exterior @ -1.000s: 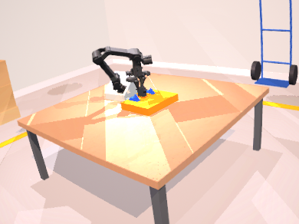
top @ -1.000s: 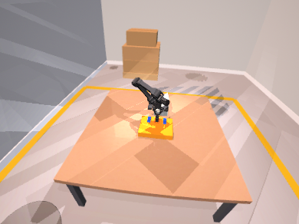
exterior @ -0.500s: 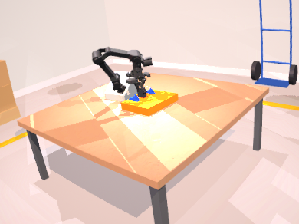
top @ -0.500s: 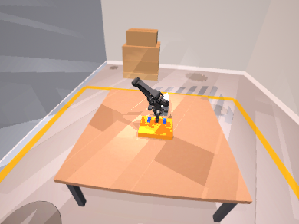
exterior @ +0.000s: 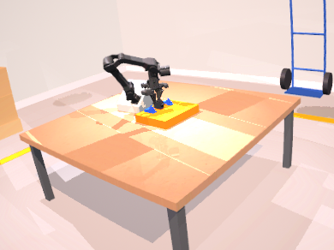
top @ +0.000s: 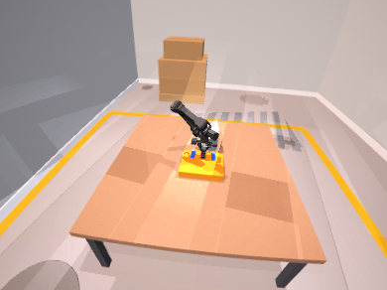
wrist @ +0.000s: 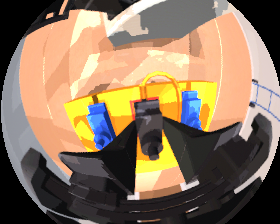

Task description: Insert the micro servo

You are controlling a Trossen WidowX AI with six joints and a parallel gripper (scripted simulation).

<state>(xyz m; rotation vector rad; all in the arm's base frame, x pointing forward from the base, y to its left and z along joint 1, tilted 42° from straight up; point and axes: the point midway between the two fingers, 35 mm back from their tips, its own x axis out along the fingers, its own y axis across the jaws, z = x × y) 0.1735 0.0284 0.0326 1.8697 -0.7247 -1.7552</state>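
My gripper tip is now 120 mm short of the orange-yellow deck, 60 mm above it and 10 mm to the left of it.
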